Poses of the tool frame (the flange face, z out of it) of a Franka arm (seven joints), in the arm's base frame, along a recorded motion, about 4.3 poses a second.
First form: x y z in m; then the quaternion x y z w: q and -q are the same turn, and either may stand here.
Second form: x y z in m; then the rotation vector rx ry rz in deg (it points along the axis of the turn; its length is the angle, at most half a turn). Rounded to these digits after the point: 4 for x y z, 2 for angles.
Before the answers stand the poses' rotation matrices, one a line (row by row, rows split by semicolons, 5 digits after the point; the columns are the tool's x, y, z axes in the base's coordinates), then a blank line. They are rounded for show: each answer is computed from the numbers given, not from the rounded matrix.
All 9 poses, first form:
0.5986, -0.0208, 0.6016, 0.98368, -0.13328, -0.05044, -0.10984
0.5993, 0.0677, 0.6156, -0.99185, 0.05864, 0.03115, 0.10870
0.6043, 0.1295, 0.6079, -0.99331, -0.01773, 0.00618, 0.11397
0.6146, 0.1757, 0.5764, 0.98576, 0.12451, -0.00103, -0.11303
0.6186, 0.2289, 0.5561, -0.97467, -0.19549, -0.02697, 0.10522
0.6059, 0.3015, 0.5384, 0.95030, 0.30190, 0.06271, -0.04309
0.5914, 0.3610, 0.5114, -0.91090, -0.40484, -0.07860, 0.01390
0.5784, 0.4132, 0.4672, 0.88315, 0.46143, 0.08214, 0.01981
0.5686, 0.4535, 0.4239, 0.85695, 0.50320, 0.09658, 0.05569
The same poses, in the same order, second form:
0.95938 -0.27329 -0.06995; -0.25113 -0.94034 0.22954; -0.12851 -0.20265 -0.97078
0.99118 -0.12310 -0.04904; -0.10955 -0.96949 0.21928; -0.07454 -0.21198 -0.97443
0.99929 0.03381 -0.01632; 0.03663 -0.97339 0.22619; -0.00824 -0.22663 -0.97395
0.96899 0.24524 -0.03018; 0.24571 -0.94344 0.22258; 0.02612 -0.22310 -0.97445
0.92211 0.38675 0.01143; 0.37540 -0.90142 0.21566; 0.09371 -0.19457 -0.97640
0.80985 0.57919 0.09317; 0.56839 -0.81400 0.11976; 0.14520 -0.04403 -0.98842
0.65986 0.73972 0.13194; 0.73535 -0.67182 0.08896; 0.15445 0.03832 -0.98726
0.56068 0.81176 0.16336; 0.81827 -0.57338 0.04081; 0.12680 0.11079 -0.98572
0.47493 0.85168 0.22157; 0.87319 -0.48738 0.00175; 0.10948 0.19264 -0.97514

0.5986, -0.0208, 0.6016, -165.66, 22.45, 8.49
0.5993, 0.0677, 0.6156, -167.15, 9.88, 5.25
0.6043, 0.1295, 0.6079, -166.88, -2.98, 1.04
0.6146, 0.1757, 0.5764, -165.70, -20.93, 0.17
0.6186, 0.2289, 0.5561, -164.58, -33.01, -4.55
0.6059, 0.3015, 0.5384, -166.51, -52.90, -10.99
0.5914, 0.3610, 0.5114, -162.53, -72.23, -14.02
0.5784, 0.4132, 0.4672, 156.99, 82.03, 14.60
0.5686, 0.4535, 0.4239, 149.01, 87.50, 16.79

